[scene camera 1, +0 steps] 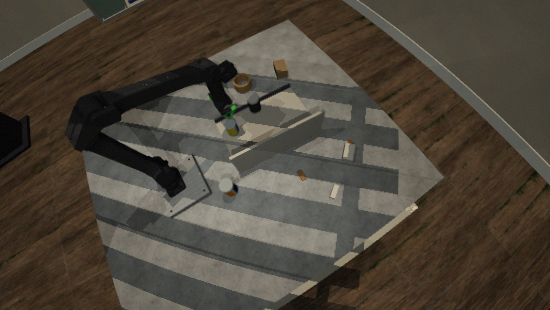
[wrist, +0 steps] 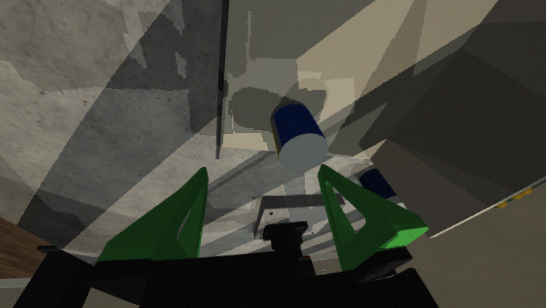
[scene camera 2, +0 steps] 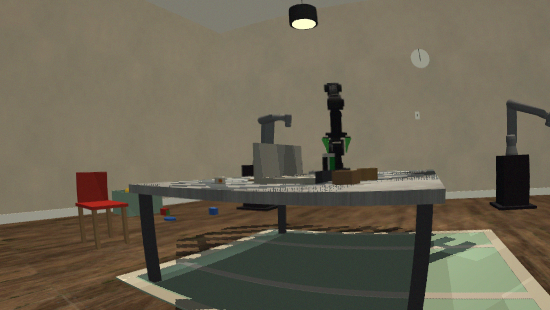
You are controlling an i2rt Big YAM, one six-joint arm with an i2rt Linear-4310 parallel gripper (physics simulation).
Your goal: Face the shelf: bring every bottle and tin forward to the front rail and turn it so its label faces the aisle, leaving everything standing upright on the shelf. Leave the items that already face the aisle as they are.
The gripper is open, with nothing in its grasp. Also in view: a blue-and-yellow tin. A blue tin with white lid sits on the table.
